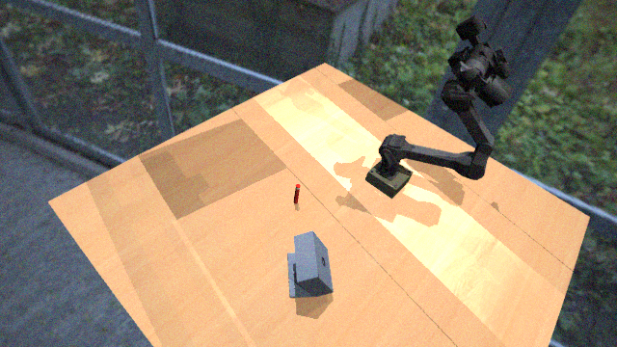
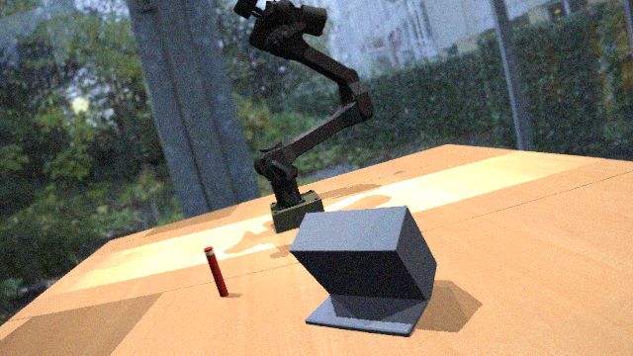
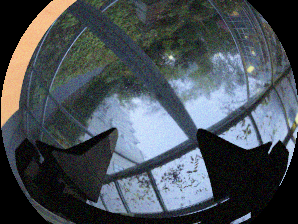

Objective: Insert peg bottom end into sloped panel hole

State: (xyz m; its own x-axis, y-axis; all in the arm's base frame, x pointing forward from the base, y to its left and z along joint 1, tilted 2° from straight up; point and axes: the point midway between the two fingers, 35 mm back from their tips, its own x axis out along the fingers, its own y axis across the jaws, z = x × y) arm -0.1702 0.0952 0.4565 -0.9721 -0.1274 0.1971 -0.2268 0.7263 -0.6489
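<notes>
Now: gripper tip 49 cm short of the red peg, 23 cm to the left of it and 46 cm above it. From my gripper tip the other things lie so: grey sloped panel block (65 cm ahead, 4 cm to the right, 46 cm below).
</notes>
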